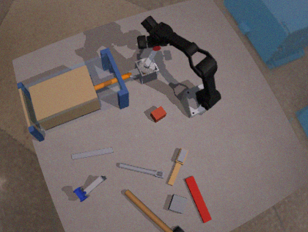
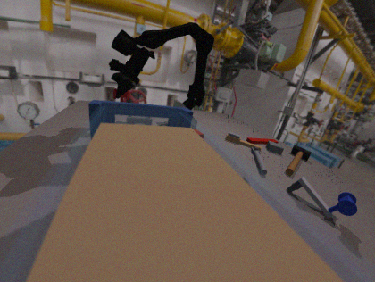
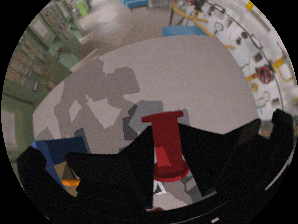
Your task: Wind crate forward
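The red-knobbed crank is 3 cm ahead of my gripper tip, 4 cm to the left of it and 3 cm below it. The rest, counted from my gripper tip: blue steel frame 24 cm ahead, 7 cm to the left, 3 cm below; then red knob 2 cm to the left; then grey winch 7 cm ahead, 7 cm to the left, 10 cm below.
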